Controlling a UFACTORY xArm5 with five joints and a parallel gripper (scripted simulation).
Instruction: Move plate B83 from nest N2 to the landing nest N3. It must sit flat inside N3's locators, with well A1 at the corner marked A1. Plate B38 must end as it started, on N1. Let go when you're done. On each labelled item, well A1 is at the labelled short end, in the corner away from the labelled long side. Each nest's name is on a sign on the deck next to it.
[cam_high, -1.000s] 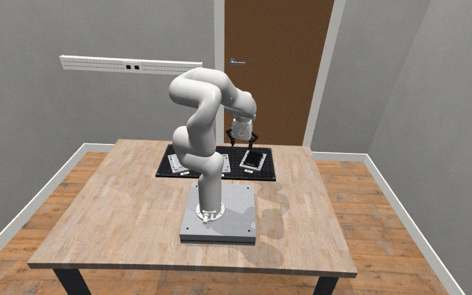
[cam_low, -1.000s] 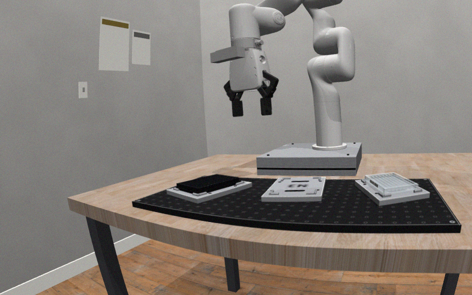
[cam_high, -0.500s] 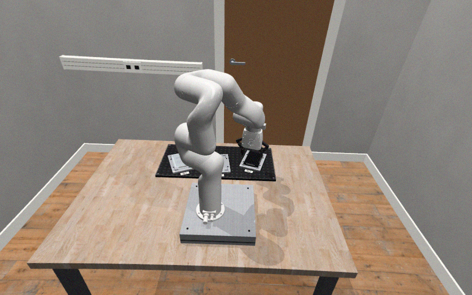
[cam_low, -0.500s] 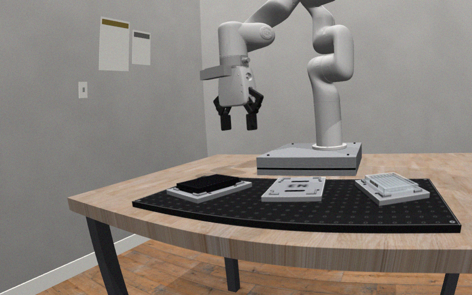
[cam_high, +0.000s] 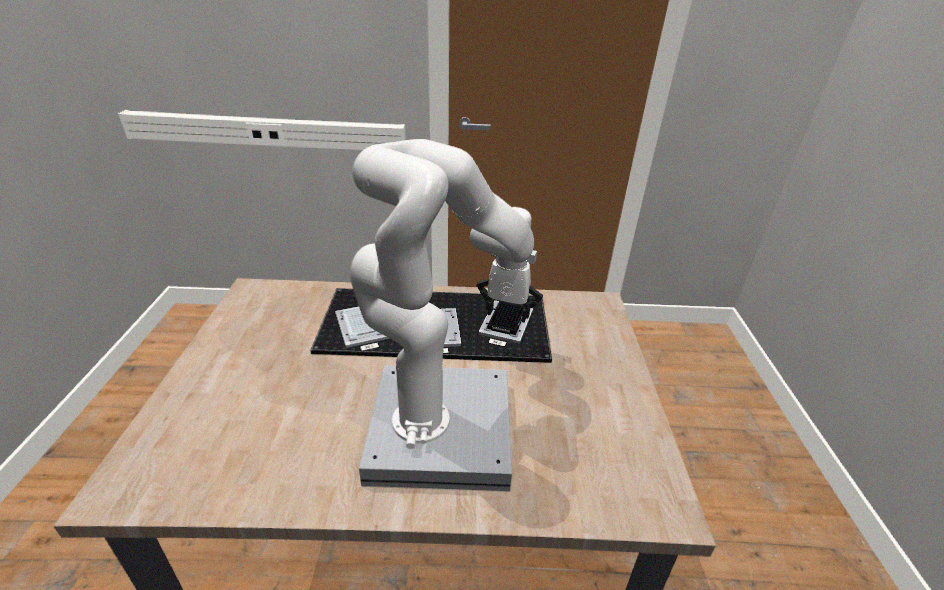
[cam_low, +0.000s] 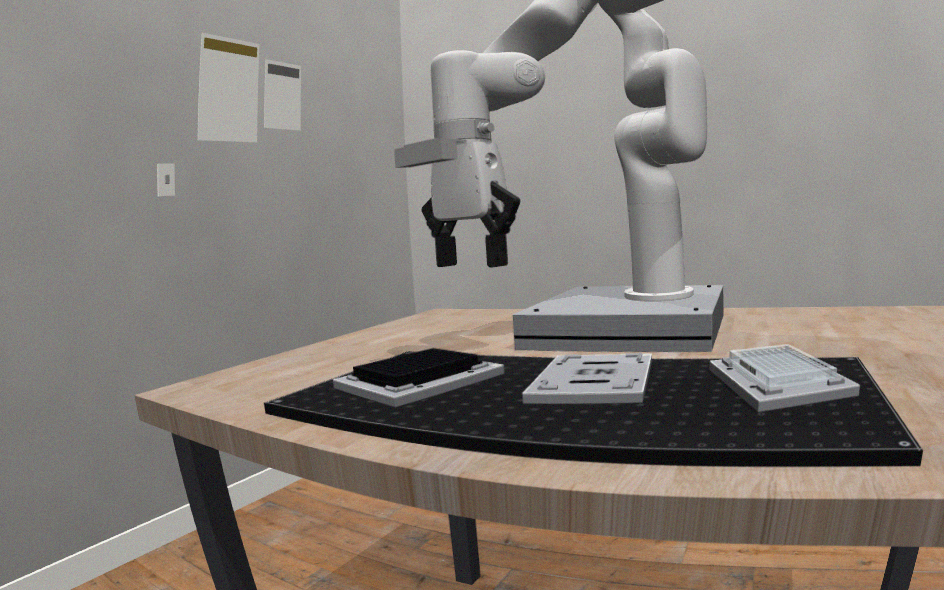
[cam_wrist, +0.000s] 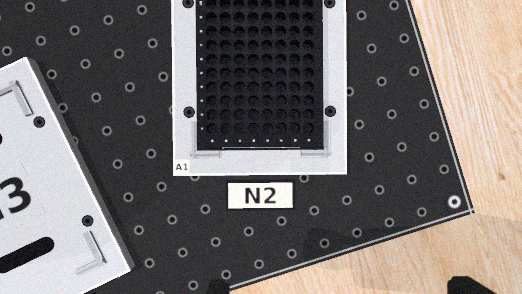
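Now: the black well plate 130 mm ahead of my hand, 10 mm to the right of it and 110 mm below it. The rest, counted from my hand: nest N2 (130 mm ahead, 10 mm to the right, 130 mm below); clear well plate (90 mm ahead, 400 mm to the left, 110 mm below); nest N3 (90 mm ahead, 190 mm to the left, 130 mm below).
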